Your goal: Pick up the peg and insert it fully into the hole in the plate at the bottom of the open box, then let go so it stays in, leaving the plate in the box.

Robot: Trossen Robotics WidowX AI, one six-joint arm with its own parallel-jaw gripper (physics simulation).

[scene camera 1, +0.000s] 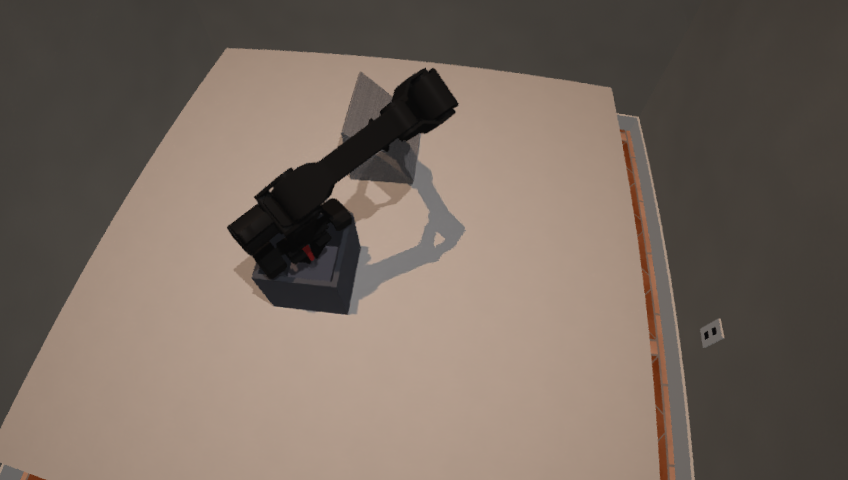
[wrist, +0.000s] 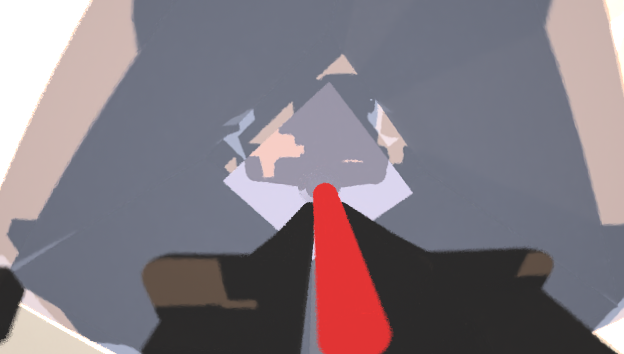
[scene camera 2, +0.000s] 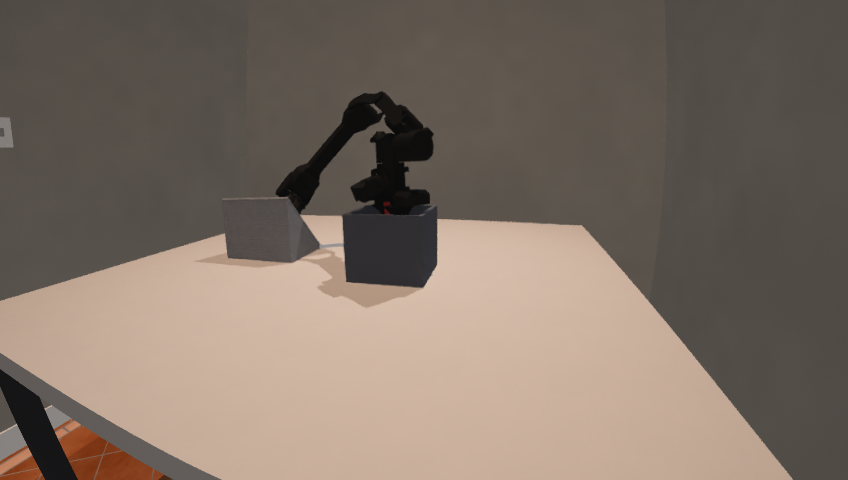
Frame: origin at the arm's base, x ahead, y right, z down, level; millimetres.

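Seen in the pictures: gripper, between the fingertips: (scene camera 1: pixel 312 259) (wrist: pixel 324 209); arm's base, origin of its link: (scene camera 2: pixel 283 218).
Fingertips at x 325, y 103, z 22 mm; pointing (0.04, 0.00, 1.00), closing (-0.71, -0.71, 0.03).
Observation:
Offsets run from my fingertips to a thing's middle. Level surfaces: height alone.
The open dark blue-grey box {dx -1, dy +5, dz +10 mm} (scene camera 1: pixel 309 295) (scene camera 2: pixel 383 249) (wrist: pixel 460 125) stands on the table. My gripper (scene camera 1: pixel 305 245) (scene camera 2: pixel 387 209) (wrist: pixel 324 209) points down into the box's opening, shut on the red peg {dx -9, dy +8, dz -35 mm} (scene camera 1: pixel 308 253) (scene camera 2: pixel 386 204) (wrist: pixel 345 280). The peg's rounded tip extends past the fingertips. In the wrist view the pale square plate {dx -1, dy +5, dz +44 mm} (wrist: pixel 330 130) lies at the box's bottom, turned like a diamond and largely in shadow. The tip overlaps the plate's near part, beside a small rounded outline; the hole is not clearly visible. The gap between tip and plate cannot be told.
A grey wedge-shaped block (scene camera 1: pixel 361 107) (scene camera 2: pixel 258 228) stands on the table {dz +79 mm} (scene camera 1: pixel 476 356) (scene camera 2: pixel 476 356), beside the box and partly under the arm in the first scene view. The box's walls surround the fingers' working space.

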